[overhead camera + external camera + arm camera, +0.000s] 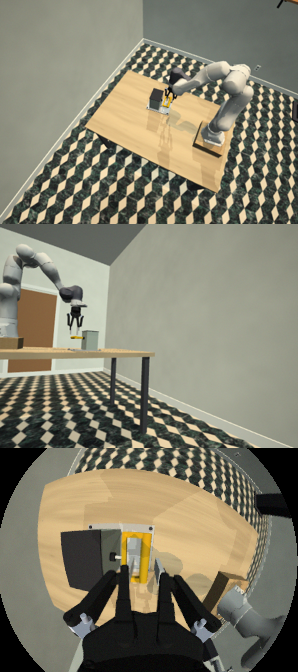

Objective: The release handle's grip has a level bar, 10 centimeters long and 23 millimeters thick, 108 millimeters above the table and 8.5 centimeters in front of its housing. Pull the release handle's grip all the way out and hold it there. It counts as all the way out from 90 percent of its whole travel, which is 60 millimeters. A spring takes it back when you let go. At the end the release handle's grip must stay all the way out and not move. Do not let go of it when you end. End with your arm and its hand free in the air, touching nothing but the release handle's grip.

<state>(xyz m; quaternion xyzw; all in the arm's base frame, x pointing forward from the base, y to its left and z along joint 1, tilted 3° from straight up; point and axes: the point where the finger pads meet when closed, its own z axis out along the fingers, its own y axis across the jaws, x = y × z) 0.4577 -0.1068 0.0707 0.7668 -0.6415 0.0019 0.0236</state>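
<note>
My hand is 160 mm above the plate, 90 mm short of it and 20 mm to the right of it.
</note>
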